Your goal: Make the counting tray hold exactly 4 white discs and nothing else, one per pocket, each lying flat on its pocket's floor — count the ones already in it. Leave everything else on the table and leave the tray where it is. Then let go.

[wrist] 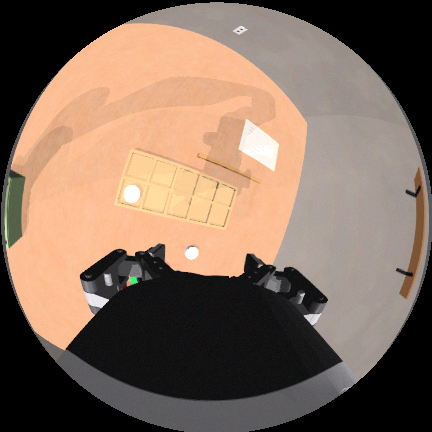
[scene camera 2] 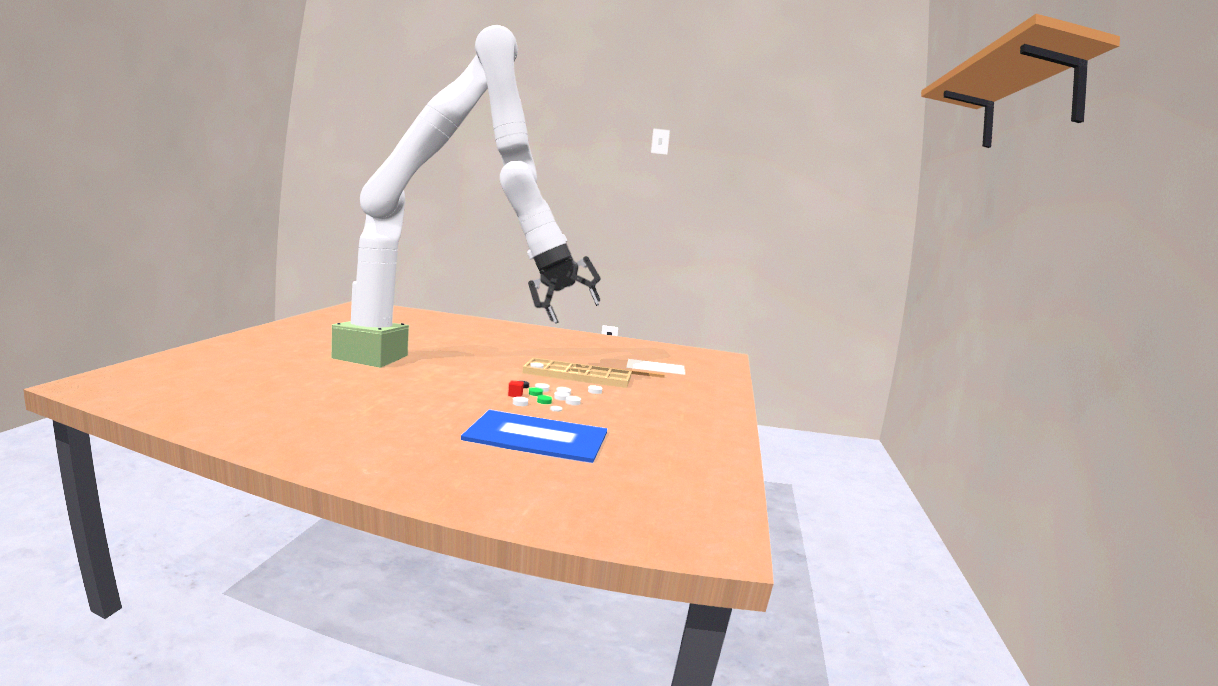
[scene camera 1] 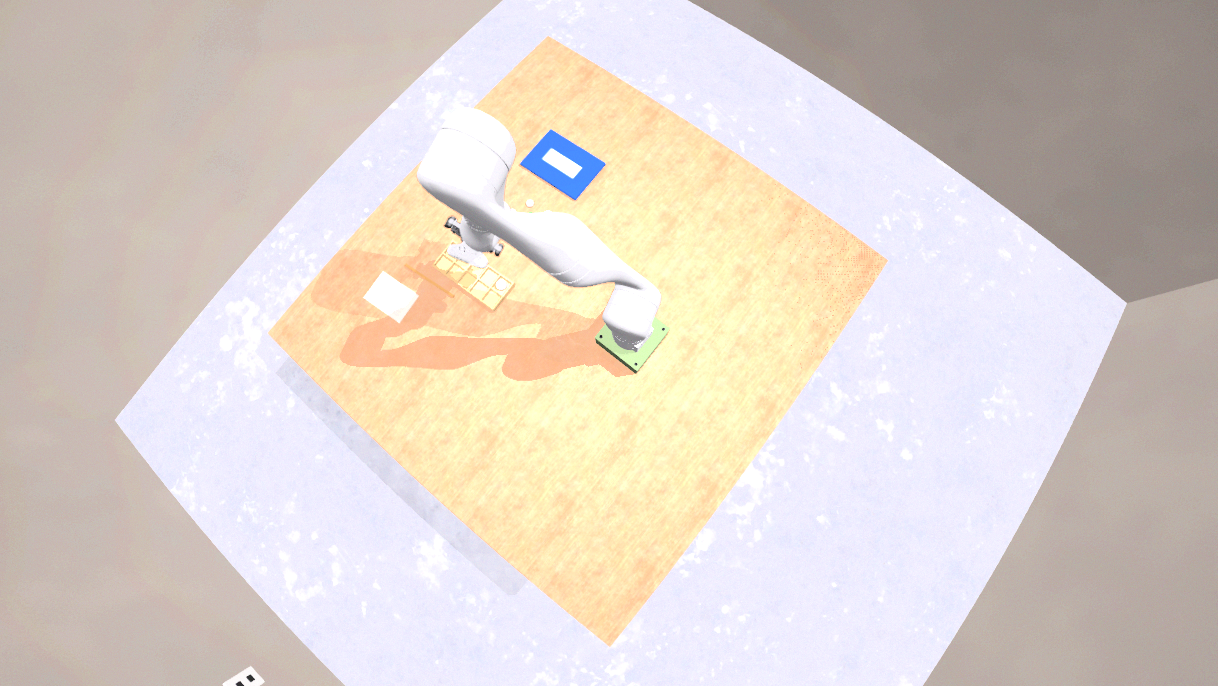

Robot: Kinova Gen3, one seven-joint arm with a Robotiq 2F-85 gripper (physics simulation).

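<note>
The wooden counting tray [scene camera 1: 464, 287] [scene camera 2: 577, 377] [wrist: 170, 216] has two rows of pockets. One white disc [scene camera 1: 501, 284] [scene camera 2: 536, 364] [wrist: 131, 193] lies in a corner pocket at the end toward the robot's base; the other pockets look empty in the wrist view. A loose white disc [scene camera 2: 594, 389] [wrist: 191, 252] lies flat on the table beside the tray's long side. Several more white discs [scene camera 2: 573, 400] [scene camera 2: 520, 400] lie in a loose group in front of the tray. My gripper [scene camera 2: 576, 311] [wrist: 204, 257] is open and empty, high above the tray area; the arm partly hides it in scene camera 1.
Two green discs [scene camera 2: 536, 392] [scene camera 2: 543, 399], a black disc [scene camera 2: 524, 384] and a red cube [scene camera 2: 515, 388] lie among the white discs. A blue panel [scene camera 1: 588, 163] [scene camera 2: 481, 430] lies nearer scene camera 2. A thin stick [wrist: 229, 168] and white paper [scene camera 1: 390, 297] [wrist: 259, 145] lie behind the tray.
</note>
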